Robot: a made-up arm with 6 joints.
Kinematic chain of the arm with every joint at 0, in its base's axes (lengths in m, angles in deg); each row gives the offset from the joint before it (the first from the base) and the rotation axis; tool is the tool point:
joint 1: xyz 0 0 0.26 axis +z
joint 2: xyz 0 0 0 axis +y
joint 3: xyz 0 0 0.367 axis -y
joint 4: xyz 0 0 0 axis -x
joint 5: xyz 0.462 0 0 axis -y
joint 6: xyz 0 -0.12 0 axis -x
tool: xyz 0 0 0
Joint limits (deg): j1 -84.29..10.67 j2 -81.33..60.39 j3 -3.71..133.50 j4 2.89..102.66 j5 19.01..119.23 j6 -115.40..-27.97
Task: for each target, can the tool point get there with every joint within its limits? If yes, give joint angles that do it. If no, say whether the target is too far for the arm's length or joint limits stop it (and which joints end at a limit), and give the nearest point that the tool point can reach.
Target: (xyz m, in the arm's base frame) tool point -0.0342 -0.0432 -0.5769
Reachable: no: joint limits stop it (at a limit: joint 1, joint 2, joint 3, joint 4) | nearest point -0.0669 -0.5356 0.0284 | short by 0.781 m
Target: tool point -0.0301 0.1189 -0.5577
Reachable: no: joint limits stop it (at a limit: joint 2, joint 3) | nearest point -0.1653 0.6529 -0.0470 | short by 0.751 m
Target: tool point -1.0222 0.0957 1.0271
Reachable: no: too far | nearest point -0.6734 0.0630 0.7654 | short by 0.437 m
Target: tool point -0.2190 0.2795 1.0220
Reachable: yes | joints -66.05 -25.61 77.51 43.78 102.78 -94.34
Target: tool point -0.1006 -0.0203 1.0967
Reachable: yes | joints -20.64 -6.04 76.78 63.00 51.68 -38.59
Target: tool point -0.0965 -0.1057 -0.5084
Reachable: no: joint limits stop it (at a limit: joint 1, joint 2, joint 3, joint 4) | nearest point -0.0669 -0.5356 0.0284 | short by 0.688 m
